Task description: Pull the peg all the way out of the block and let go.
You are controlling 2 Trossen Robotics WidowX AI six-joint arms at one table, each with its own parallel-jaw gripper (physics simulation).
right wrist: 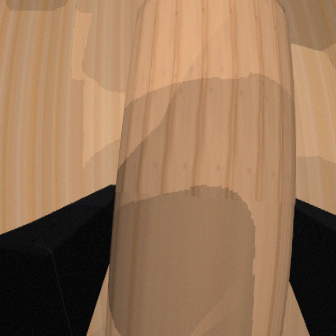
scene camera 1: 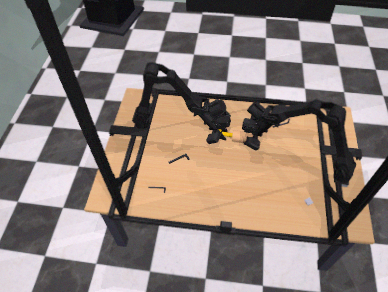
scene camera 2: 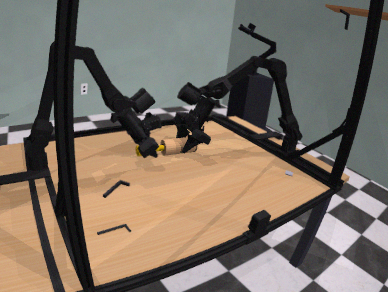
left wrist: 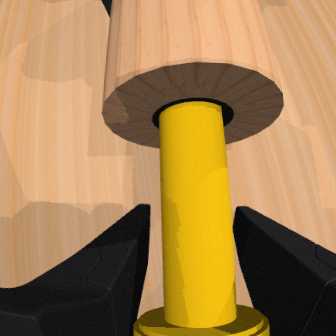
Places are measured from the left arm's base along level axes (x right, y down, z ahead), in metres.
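Where they show: left gripper, fingertip midpoint: (scene camera 1: 226, 137) (scene camera 2: 155, 154) (left wrist: 192, 216); right gripper, fingertip midpoint: (right wrist: 196, 200) (scene camera 1: 245, 139) (scene camera 2: 178, 149); left arm's base, origin of the base link: (scene camera 1: 142, 125) (scene camera 2: 37, 167); right arm's base, origin of the base link: (scene camera 1: 341, 177) (scene camera 2: 288, 149).
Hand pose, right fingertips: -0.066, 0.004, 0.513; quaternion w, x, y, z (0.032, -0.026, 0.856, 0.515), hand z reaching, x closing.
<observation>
Each offset is from my right fingertips to the top centre of the thing, as dx, dy, dz. "pt": to the spot under its first point. Level surfaces: height alone.
The wooden block @(+0.000, -0.043, -0.002) (scene camera 1: 239, 136) (scene camera 2: 172, 146) (left wrist: 195, 40) (right wrist: 205, 150) is a round, light cylinder lying along the table. My right gripper (scene camera 1: 252, 141) (scene camera 2: 192, 146) (right wrist: 196, 200) is shut on the block. The yellow peg @(+0.004, -0.029, -0.097) (scene camera 1: 227, 134) (scene camera 2: 160, 148) (left wrist: 197, 200) has the end of its slim shaft in the hole of the block's end face. Its wider collar is at the bottom of the left wrist view. My left gripper (scene camera 1: 219, 134) (scene camera 2: 151, 149) (left wrist: 192, 216) is shut around the peg near the collar, with a narrow gap beside the shaft at the fingertips.
Two black angled keys @(+0.204, +0.007, -0.269) (scene camera 1: 179, 159) @(+0.378, +0.009, -0.312) (scene camera 1: 157, 188) (scene camera 2: 116, 187) (scene camera 2: 114, 230) lie on the wooden table @(dy +0.015) (scene camera 1: 215, 200) (scene camera 2: 200, 200). A small pale piece @(+0.238, +0.013, +0.338) (scene camera 1: 308, 201) (scene camera 2: 289, 173) lies at the right. A black frame @(pt +0.502, +0.017, -0.176) (scene camera 1: 175, 223) (scene camera 2: 180, 270) borders the table, with upright posts at both sides.
</observation>
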